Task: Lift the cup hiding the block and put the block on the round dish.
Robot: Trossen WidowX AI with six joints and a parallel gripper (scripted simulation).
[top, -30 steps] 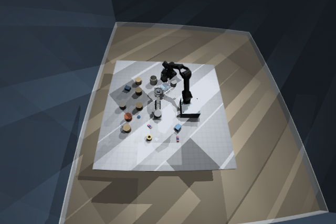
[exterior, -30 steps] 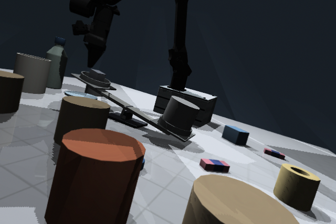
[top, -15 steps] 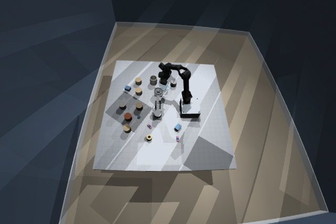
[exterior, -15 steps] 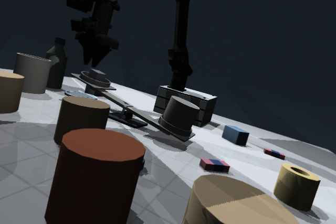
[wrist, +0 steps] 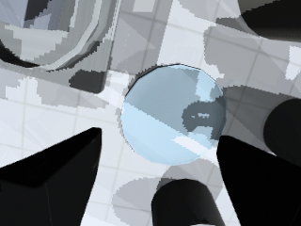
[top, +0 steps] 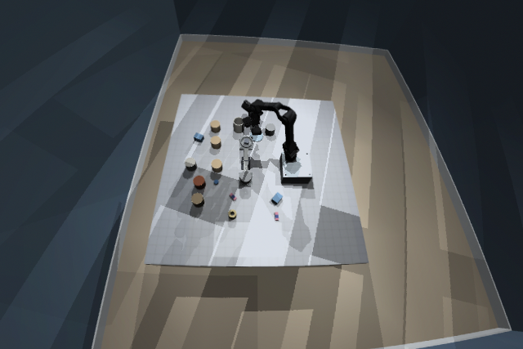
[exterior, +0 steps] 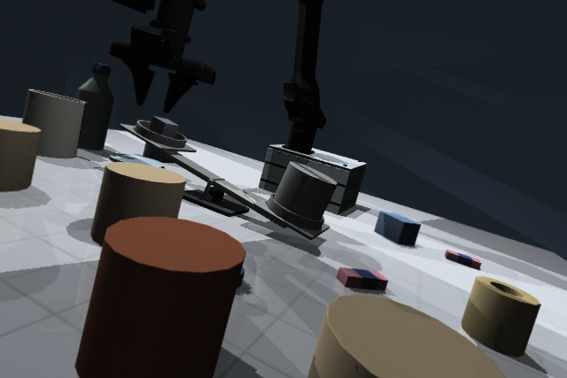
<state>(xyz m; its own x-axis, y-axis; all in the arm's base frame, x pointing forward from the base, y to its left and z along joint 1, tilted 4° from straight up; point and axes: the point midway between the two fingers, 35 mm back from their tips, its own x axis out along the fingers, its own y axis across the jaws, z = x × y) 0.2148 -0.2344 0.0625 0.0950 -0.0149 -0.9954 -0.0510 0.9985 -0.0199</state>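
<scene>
My gripper tip is now 60 mm short of the dark grey block, 70 mm to the right of it and 30 mm above it. The rest, counted from my gripper tip: light blue round dish: 30 mm behind, 30 mm to the right, 110 mm below; then small balance: 80 mm ahead, 200 mm to the left, 90 mm below; then bottle: 20 mm behind, 150 mm to the right.
</scene>
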